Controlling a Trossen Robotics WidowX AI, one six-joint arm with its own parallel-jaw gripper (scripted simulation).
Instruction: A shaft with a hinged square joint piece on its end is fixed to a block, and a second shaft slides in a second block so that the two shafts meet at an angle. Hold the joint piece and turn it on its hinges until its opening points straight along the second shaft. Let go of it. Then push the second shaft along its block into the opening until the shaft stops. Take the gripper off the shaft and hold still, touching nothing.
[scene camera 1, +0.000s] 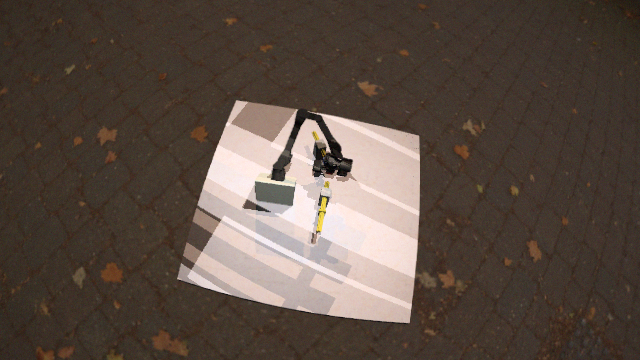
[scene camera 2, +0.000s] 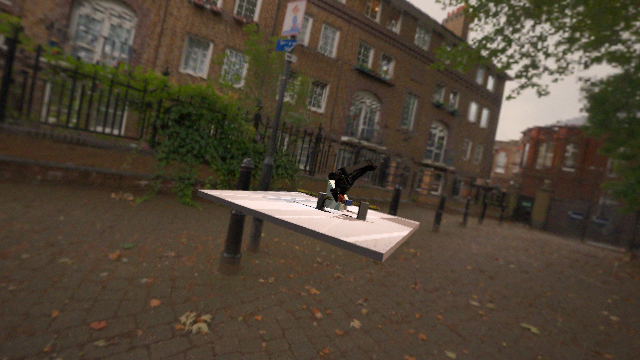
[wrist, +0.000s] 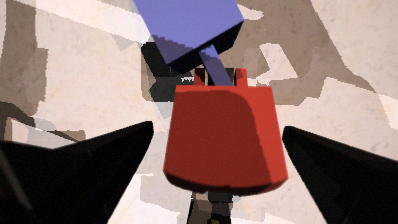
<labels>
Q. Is my gripper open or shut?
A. Open.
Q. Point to my gripper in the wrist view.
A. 216, 129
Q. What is my gripper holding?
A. Nothing.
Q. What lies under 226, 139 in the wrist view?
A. A red square joint piece.
</labels>
